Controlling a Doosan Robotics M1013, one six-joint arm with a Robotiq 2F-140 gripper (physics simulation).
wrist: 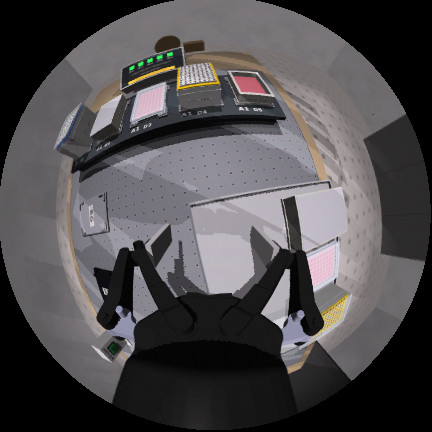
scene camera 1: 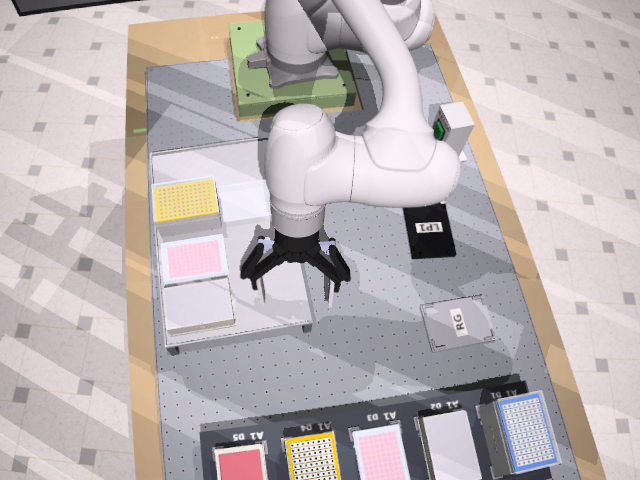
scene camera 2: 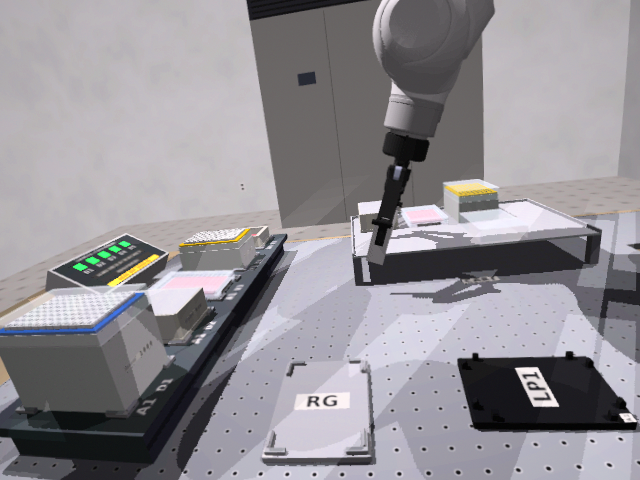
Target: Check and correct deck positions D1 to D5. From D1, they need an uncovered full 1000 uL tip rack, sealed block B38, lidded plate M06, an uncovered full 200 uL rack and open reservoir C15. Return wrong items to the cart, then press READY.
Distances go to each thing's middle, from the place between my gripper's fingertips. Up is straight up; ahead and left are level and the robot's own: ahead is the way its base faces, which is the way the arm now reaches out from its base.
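Labels:
My gripper is 6 cm above the RG pad (scene camera 2: 322, 415), 32 cm to the right of it and 12 cm short of it. Counted from that same hand, the black LP1 pad (scene camera 2: 516, 393) is 5 cm below, 34 cm to the left and 11 cm behind. I find the blue-rimmed tip box (scene camera 1: 489, 421) 4 cm above my hand, 31 cm to the left of it and 37 cm ahead of it, while the device with green light (scene camera 1: 453, 124) is 32 cm behind my hand and 46 cm to the left of it.

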